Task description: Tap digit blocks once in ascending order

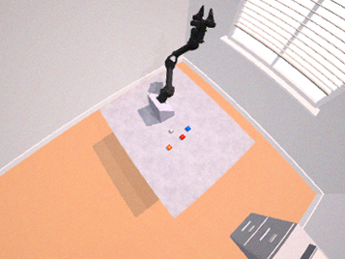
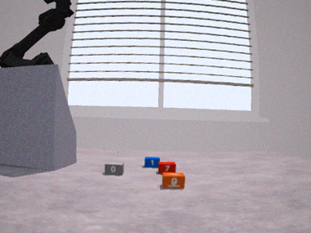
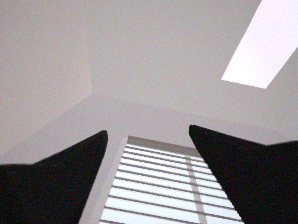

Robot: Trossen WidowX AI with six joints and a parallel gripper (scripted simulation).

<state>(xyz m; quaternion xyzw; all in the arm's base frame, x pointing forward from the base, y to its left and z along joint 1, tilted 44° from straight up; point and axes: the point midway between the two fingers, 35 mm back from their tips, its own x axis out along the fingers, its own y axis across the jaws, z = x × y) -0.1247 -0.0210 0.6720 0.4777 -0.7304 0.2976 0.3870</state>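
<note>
Now: gripper tip 670 mm above the grey block, 520 mm to the left of it and 280 mm short of it. From my gripper tip the other things lie so: orange block: 670 mm below, 630 mm to the right, 380 mm ahead; red block: 670 mm below, 490 mm to the right, 390 mm ahead; blue block: 670 mm below, 410 mm to the right, 360 mm ahead.
</note>
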